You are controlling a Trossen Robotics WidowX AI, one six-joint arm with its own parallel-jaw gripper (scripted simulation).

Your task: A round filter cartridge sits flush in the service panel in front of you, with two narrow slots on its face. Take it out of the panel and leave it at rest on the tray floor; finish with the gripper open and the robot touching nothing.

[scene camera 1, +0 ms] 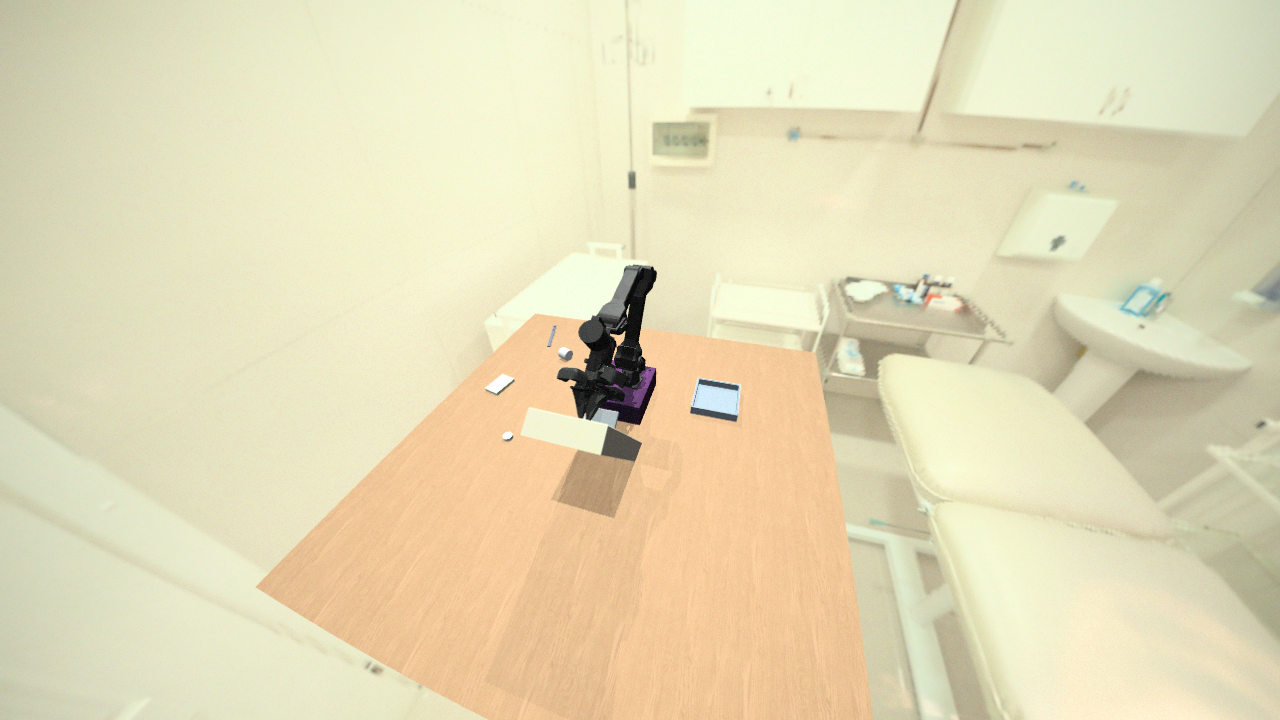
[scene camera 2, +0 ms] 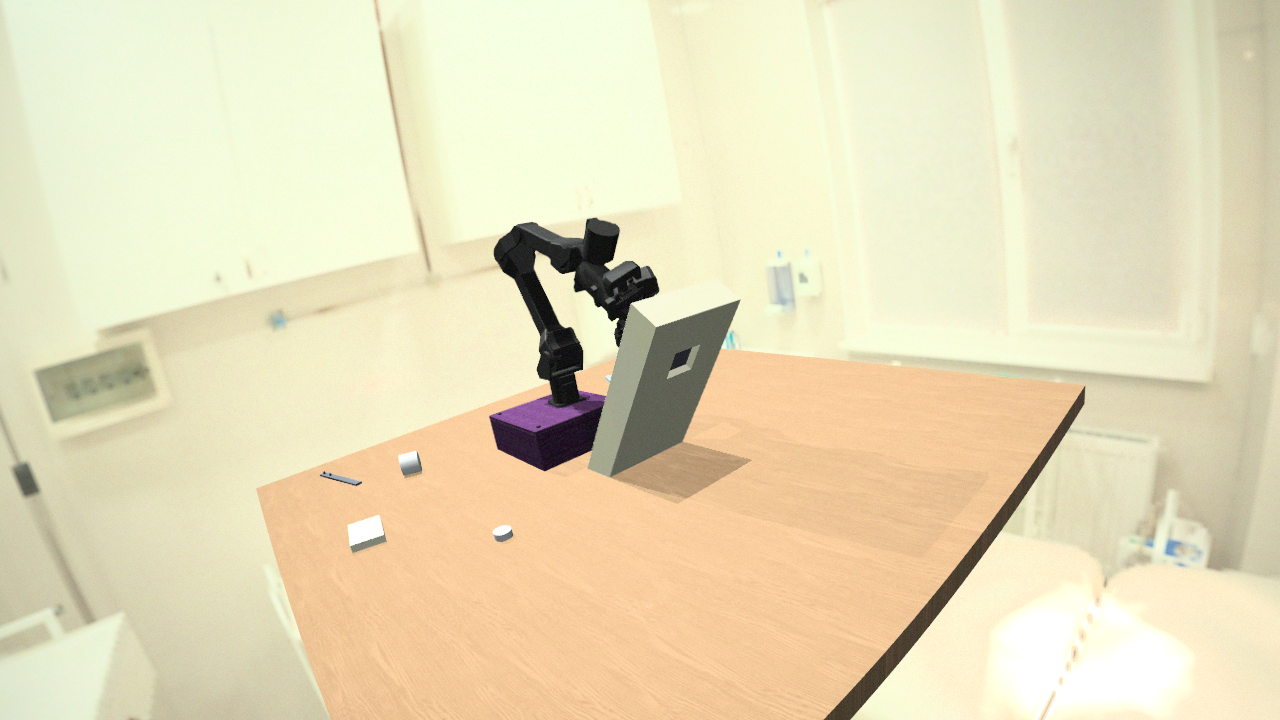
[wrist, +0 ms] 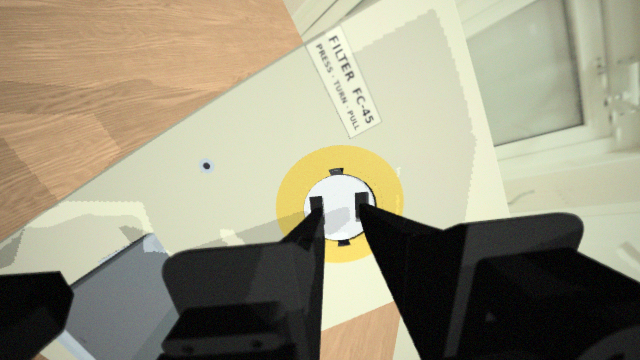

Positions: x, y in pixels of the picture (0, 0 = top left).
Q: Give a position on a white block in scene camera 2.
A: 369, 532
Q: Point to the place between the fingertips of my gripper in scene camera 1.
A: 583, 421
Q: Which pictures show my gripper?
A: Scene camera 1, scene camera 2 and the wrist view: all of them.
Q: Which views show the round filter cartridge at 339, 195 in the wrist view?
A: The wrist view only.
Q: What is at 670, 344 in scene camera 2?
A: A cream service panel.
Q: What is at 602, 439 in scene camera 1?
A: A cream service panel.
